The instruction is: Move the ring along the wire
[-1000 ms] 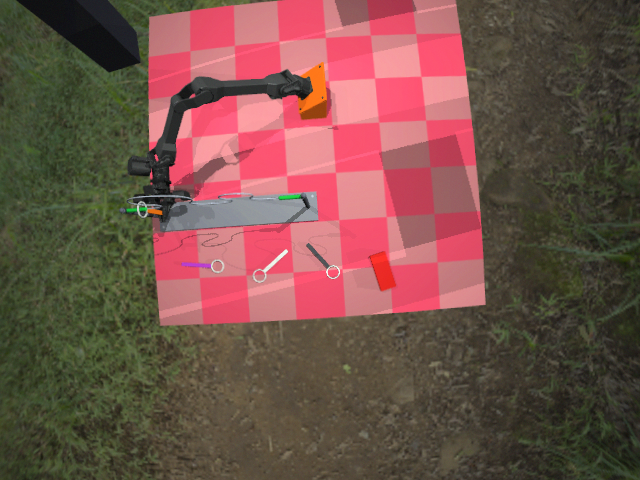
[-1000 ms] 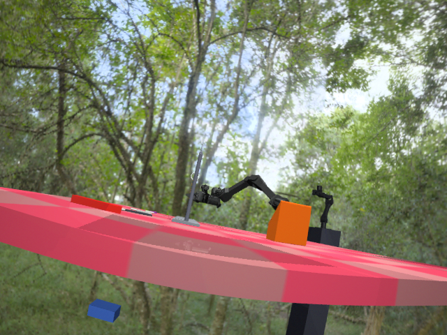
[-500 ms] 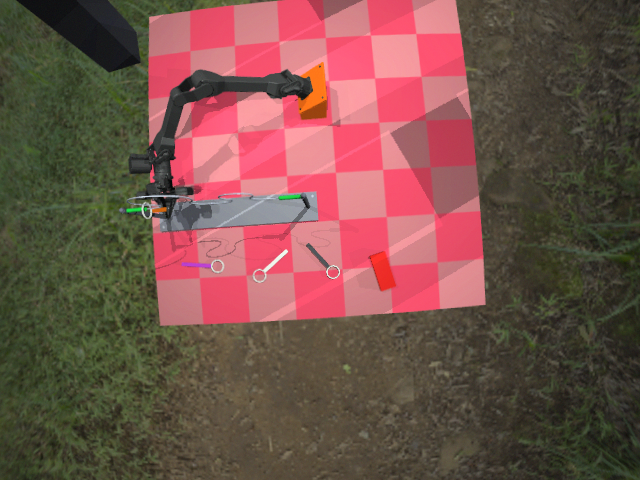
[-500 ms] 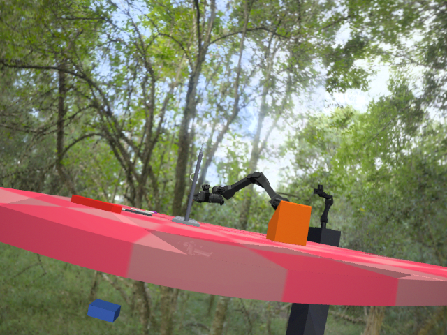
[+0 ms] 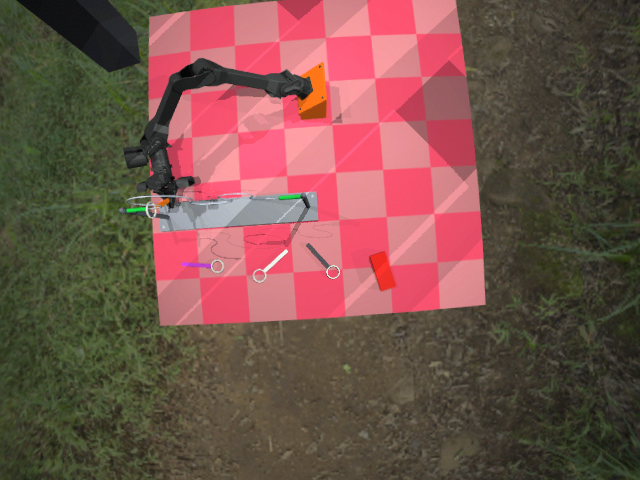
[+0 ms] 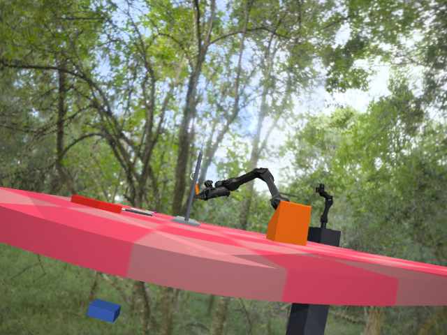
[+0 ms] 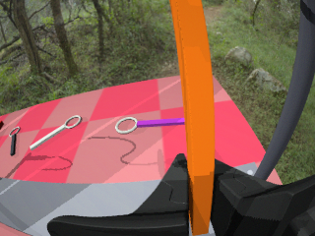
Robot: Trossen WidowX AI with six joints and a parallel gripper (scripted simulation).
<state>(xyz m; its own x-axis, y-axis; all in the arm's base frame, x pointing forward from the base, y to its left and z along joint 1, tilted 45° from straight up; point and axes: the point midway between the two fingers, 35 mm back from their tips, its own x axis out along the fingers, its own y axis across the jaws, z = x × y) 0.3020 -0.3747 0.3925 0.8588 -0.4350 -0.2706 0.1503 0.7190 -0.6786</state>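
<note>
Now: the ring with orange handle 80 mm above my gripper tip. From my gripper tip the other things lie so: blue block (620 mm below, 340 mm ahead, 290 mm to the left); red block (680 mm to the left, 380 mm ahead, 140 mm below).
</note>
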